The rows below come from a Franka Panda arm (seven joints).
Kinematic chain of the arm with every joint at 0, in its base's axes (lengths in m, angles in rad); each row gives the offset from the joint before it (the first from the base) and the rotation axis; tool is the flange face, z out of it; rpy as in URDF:
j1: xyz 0 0 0.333 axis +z
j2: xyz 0 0 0 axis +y
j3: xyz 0 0 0.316 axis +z
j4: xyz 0.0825 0 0 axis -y
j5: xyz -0.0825 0 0.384 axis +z
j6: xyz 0 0 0 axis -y
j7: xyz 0.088 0 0 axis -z
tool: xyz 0 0 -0.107 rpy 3.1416 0 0
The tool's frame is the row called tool.
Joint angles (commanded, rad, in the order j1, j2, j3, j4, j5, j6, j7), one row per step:
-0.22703, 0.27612, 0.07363, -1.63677, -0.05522, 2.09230, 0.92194
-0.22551, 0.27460, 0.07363, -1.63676, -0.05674, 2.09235, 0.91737
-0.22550, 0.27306, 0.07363, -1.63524, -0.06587, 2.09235, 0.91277
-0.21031, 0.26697, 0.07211, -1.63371, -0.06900, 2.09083, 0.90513
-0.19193, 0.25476, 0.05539, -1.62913, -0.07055, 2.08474, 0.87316
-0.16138, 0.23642, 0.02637, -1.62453, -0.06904, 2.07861, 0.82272
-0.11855, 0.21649, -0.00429, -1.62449, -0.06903, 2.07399, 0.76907
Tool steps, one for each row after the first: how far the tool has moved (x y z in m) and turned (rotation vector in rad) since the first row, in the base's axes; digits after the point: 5 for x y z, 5 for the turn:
-0.00005, 0.00096, 0.00101, -0.00256, -0.00107, 0.00652
-0.00012, 0.00053, 0.00280, -0.01247, -0.00250, 0.01406
0.00049, 0.00954, 0.00740, -0.01852, -0.00754, 0.03618
-0.00095, 0.01185, 0.01691, -0.03256, -0.01472, 0.06983
-0.00347, 0.01508, 0.03043, -0.05131, -0.02639, 0.12060
-0.00606, 0.02518, 0.04293, -0.07164, -0.03641, 0.18547

